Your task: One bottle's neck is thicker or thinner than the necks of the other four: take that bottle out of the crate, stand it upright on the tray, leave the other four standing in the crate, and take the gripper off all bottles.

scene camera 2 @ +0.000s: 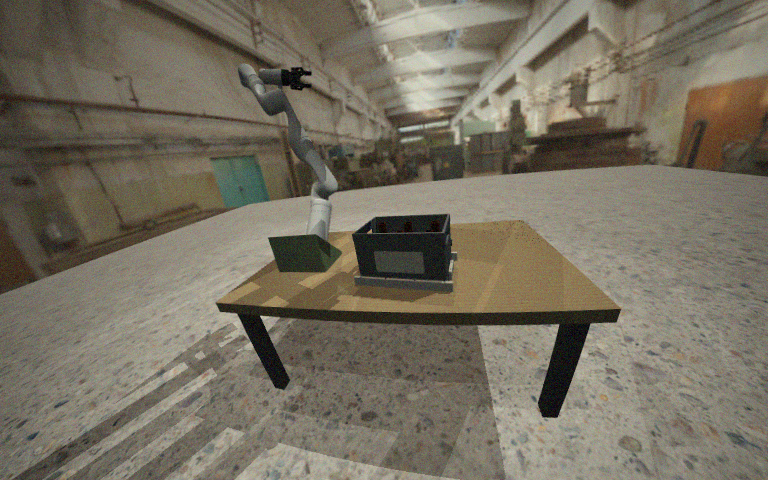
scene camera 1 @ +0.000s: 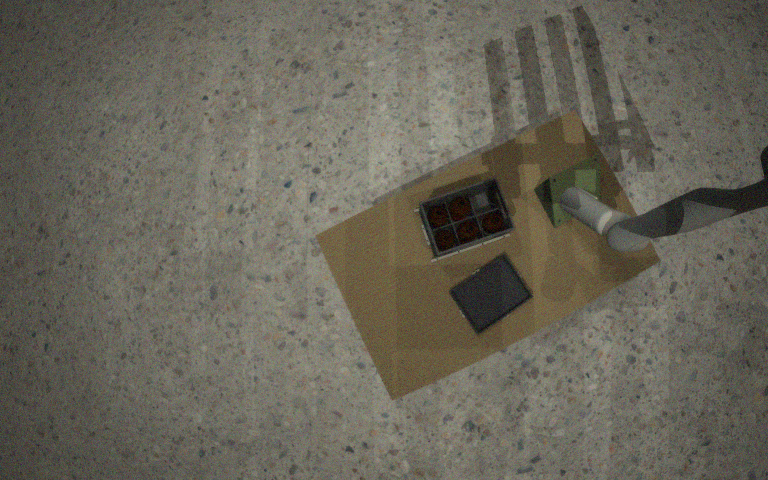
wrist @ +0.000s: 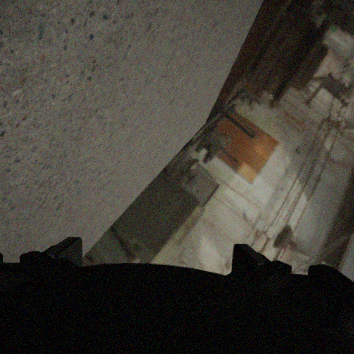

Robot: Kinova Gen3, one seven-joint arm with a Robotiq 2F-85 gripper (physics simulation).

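Seen in the pictures: gripper, fingertip midpoint: (scene camera 2: 311,79) (wrist: 156,258); arm's base at its link origin: (scene camera 2: 315,245) (scene camera 1: 569,198).
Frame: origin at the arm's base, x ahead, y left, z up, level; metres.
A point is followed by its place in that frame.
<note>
The dark crate (scene camera 1: 501,195) @(x 0.270, y -0.095, z 0.100 m) (scene camera 2: 436,254) @(x 0.509, y -0.178, z 0.039 m) stands on the table. It has two rows of three compartments. Dark red-brown bottles stand in it, among them one bottle (scene camera 1: 438,215) @(x 0.490, y -0.115, z 0.088 m) in a corner; the compartment at the upper right in the first scene view holds no bottle. Bottle tops, such as the middle one (scene camera 2: 408,226) @(x 0.411, y -0.046, z 0.080 m), show inside the crate in the second scene view. Neck thickness is too small and dark to compare. The dark tray (scene camera 1: 491,292) @(x 0.398, y 0.206, z -0.069 m) lies flat and empty beside the crate. My gripper (scene camera 2: 309,79) @(x -0.102, y 0.420, z 0.755 m) (wrist: 156,258) @(x -0.102, y 0.420, z 0.755 m) is open and empty, high above the table, pointing sideways.
A green wedge-shaped block (scene camera 1: 586,178) @(x -0.079, y -0.042, z 0.032 m) (scene camera 2: 300,254) @(x -0.009, y -0.097, z 0.004 m) stands on the table (scene camera 1: 368,283) @(x 0.815, y 0.000, z -0.074 m) (scene camera 2: 521,277) @(x 0.753, y -0.109, z -0.074 m) near the arm's base. A light grey low ledge (scene camera 2: 404,284) @(x 0.409, y -0.181, z -0.058 m) runs along the crate's foot. The wrist view shows floor and background walls beyond the fingers.
</note>
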